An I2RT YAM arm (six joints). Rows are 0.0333 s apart.
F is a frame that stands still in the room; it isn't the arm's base.
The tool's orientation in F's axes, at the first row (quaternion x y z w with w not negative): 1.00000, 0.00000, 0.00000, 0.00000
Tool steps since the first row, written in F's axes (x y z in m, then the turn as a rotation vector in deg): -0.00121, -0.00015, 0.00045, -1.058, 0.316, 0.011; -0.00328, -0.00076, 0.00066, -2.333, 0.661, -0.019; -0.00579, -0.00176, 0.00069, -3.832, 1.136, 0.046; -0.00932, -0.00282, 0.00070, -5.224, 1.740, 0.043; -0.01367, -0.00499, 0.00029, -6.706, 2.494, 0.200; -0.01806, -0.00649, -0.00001, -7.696, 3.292, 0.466; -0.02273, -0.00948, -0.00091, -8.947, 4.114, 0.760; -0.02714, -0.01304, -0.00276, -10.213, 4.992, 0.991; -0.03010, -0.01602, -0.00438, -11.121, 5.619, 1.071; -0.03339, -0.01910, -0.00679, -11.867, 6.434, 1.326; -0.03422, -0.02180, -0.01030, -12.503, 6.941, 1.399
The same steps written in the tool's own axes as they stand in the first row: -0.00121, 0.00015, -0.00045, -1.058, -0.316, -0.011; -0.00328, 0.00076, -0.00066, -2.333, -0.661, 0.019; -0.00579, 0.00176, -0.00069, -3.832, -1.136, -0.046; -0.00932, 0.00282, -0.00070, -5.224, -1.740, -0.043; -0.01367, 0.00499, -0.00029, -6.706, -2.494, -0.200; -0.01806, 0.00649, 0.00001, -7.696, -3.292, -0.466; -0.02273, 0.00948, 0.00091, -8.947, -4.114, -0.760; -0.02714, 0.01304, 0.00276, -10.213, -4.992, -0.991; -0.03010, 0.01602, 0.00438, -11.121, -5.619, -1.071; -0.03339, 0.01910, 0.00679, -11.867, -6.434, -1.326; -0.03422, 0.02180, 0.01030, -12.503, -6.941, -1.399
